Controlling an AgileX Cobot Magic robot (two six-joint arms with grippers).
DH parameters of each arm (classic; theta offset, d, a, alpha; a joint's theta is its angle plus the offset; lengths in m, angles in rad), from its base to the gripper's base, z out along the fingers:
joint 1: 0 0.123 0 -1.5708
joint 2: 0.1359 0 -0.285 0
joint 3: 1.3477 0 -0.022 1.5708
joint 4: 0 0.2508 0 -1.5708
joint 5: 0 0 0.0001 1.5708
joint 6: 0 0.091 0 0
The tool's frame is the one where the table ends.
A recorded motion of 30 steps. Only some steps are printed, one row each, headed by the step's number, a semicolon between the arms.
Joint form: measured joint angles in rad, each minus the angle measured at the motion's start. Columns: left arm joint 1, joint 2, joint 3, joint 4, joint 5, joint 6; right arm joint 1, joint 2, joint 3, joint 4, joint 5, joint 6.
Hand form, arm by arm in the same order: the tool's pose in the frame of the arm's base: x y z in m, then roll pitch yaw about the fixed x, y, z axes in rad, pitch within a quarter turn. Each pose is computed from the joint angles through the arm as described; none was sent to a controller.
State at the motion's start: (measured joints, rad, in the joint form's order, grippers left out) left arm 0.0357 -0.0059 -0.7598 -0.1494 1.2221 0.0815; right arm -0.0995 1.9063 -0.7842 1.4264 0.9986 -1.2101
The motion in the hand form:
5: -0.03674 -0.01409 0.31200 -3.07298 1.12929 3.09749; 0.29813 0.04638 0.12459 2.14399 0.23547 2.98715
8: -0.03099 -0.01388 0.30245 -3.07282 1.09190 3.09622; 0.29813 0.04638 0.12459 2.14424 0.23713 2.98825
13: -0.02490 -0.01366 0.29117 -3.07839 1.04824 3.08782; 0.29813 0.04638 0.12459 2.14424 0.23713 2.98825
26: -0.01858 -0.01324 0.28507 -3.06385 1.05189 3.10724; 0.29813 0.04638 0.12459 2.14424 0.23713 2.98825
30: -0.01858 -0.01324 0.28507 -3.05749 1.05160 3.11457; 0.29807 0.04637 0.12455 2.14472 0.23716 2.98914
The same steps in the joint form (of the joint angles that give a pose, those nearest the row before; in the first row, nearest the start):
5: 0.0000 0.0000 0.0795 -0.0004 0.0000 0.0044; 0.0000 0.0000 0.0000 0.0000 0.0000 -0.0019
8: 0.0000 0.0000 0.1183 -0.0004 -0.0010 0.0079; 0.0000 0.0000 0.0000 0.0000 0.0000 -0.0039
13: 0.0000 0.0000 0.1628 -0.0004 -0.0012 0.0152; 0.0000 0.0000 0.0000 0.0000 0.0000 -0.0039
26: 0.0000 0.0000 0.1980 -0.0004 -0.0405 0.0107; 0.0000 0.0000 0.0000 0.0000 0.0000 -0.0039
30: 0.0000 0.0000 0.1980 -0.0004 -0.0405 0.0071; 0.0000 0.0000 0.0000 -0.0009 0.0000 -0.0039

